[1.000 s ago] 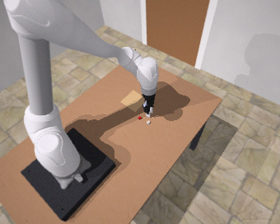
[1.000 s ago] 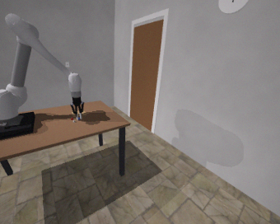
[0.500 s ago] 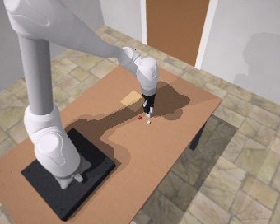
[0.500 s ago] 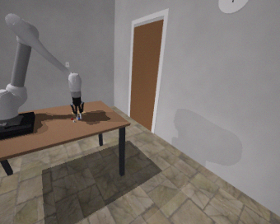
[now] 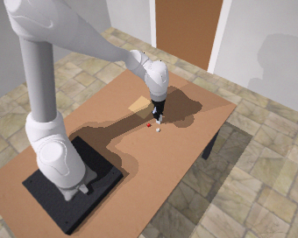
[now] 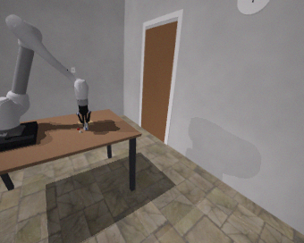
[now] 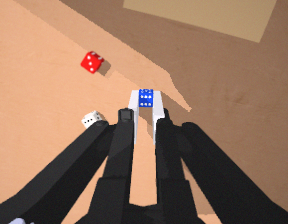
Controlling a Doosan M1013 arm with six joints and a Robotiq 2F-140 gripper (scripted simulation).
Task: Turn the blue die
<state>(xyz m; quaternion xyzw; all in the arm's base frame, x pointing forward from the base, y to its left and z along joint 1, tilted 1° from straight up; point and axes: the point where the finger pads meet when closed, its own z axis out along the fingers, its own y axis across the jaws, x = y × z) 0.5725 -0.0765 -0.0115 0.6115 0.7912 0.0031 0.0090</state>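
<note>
Right now the tan mat is 16 cm to the left of my hand, 3 cm below it and 2 cm ahead of it. From my hand the other things lie so: blue die (3 cm below, 1 cm to the left); then white die (5 cm behind, 4 cm to the right, 3 cm below); then red die (6 cm behind, 3 cm to the left, 3 cm below).
</note>
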